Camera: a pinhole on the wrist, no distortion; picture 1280 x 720 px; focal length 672.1 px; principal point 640.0 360.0 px. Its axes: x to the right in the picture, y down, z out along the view. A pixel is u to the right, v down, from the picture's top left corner.
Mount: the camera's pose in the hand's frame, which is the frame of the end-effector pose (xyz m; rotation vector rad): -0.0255 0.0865 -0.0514 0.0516 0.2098 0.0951
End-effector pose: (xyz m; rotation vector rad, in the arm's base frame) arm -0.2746 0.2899 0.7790 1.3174 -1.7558 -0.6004
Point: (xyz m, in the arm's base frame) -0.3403 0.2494 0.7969
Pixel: 915 66
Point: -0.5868 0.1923 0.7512
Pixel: 766 425
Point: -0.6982 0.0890 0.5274
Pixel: 683 244
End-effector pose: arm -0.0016 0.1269 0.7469 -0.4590 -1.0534 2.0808
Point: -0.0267 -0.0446 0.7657
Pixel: 87 332
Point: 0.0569 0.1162 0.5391
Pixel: behind the camera
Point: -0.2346 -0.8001 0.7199
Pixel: outside the picture
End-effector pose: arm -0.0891 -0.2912 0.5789 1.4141 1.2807 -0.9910
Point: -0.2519 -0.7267 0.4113
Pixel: 561 47
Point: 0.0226 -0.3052 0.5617
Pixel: 963 541
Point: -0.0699 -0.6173 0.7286
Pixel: 45 333
